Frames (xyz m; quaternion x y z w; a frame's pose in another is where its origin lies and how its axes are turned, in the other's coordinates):
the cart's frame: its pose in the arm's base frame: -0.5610 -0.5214 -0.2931 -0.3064 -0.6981 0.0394 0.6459
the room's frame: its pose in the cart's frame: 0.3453 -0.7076 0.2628 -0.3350 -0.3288 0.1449 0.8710
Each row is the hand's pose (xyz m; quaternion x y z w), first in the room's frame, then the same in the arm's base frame.
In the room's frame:
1: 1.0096 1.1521 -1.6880 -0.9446 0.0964 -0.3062 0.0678
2: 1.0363 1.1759 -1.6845 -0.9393 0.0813 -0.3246 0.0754
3: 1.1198 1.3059 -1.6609 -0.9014 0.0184 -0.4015 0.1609
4: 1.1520 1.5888 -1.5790 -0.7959 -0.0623 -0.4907 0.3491
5: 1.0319 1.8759 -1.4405 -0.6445 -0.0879 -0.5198 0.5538
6: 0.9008 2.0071 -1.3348 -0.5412 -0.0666 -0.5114 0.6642
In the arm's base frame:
1: 0.3190 0.0214 1.8814 0.0088 0.2019 0.8698 0.4501
2: 0.3327 0.0546 1.8820 -0.0025 0.2219 0.8612 0.4574
3: 0.4215 0.1811 1.8586 -0.0225 0.3476 0.8130 0.4666
4: 0.6409 0.3299 1.7262 -0.0086 0.5658 0.7046 0.4281
5: 0.8818 0.3581 1.4871 0.0515 0.7505 0.5781 0.3160
6: 0.9958 0.3137 1.3121 0.0979 0.8286 0.5074 0.2153

